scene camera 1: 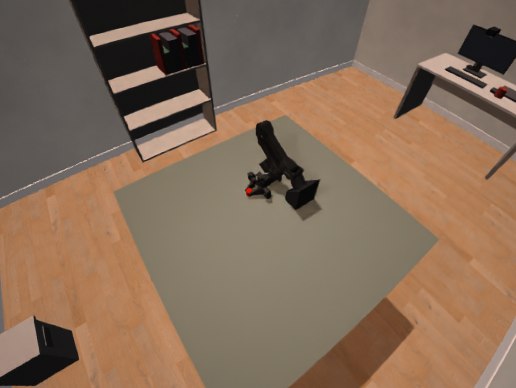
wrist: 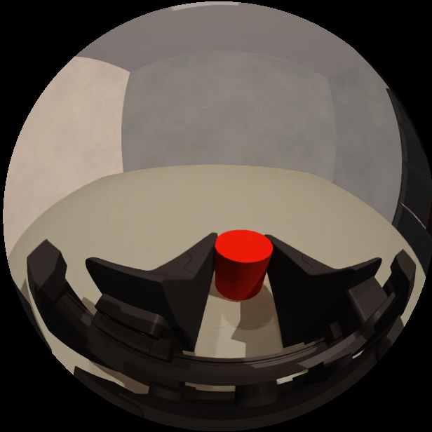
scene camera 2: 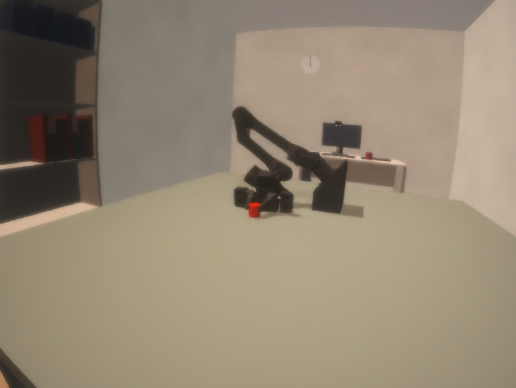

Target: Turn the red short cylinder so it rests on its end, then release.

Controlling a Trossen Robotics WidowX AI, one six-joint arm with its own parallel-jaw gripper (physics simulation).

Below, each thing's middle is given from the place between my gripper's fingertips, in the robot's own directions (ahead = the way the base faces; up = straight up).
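Red short cylinder [wrist: 242, 256]: my hand is 10 mm above it and 20 mm past it.
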